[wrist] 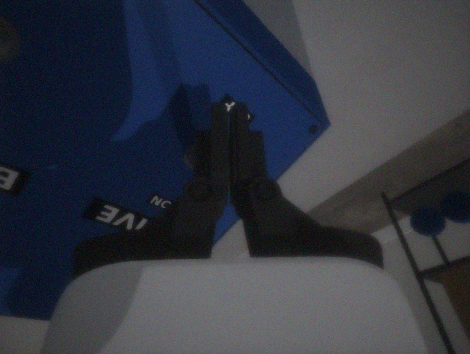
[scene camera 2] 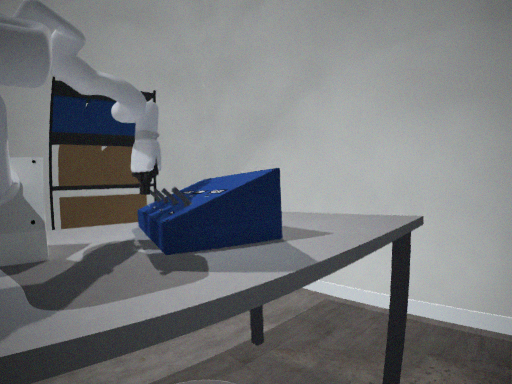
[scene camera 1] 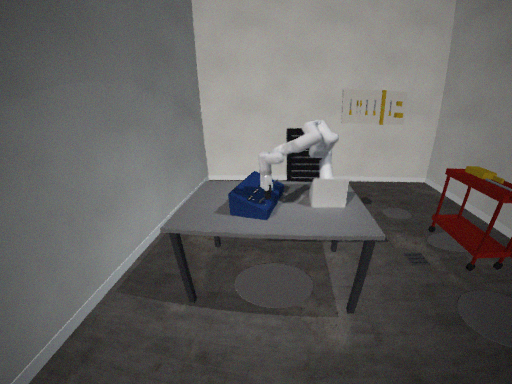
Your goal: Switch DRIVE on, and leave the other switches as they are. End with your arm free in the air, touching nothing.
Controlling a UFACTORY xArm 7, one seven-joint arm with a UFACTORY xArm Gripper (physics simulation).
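There's a blue sloped switch box in the pictures, and my gripper's in them too. You'd find my gripper in the wrist view as well.
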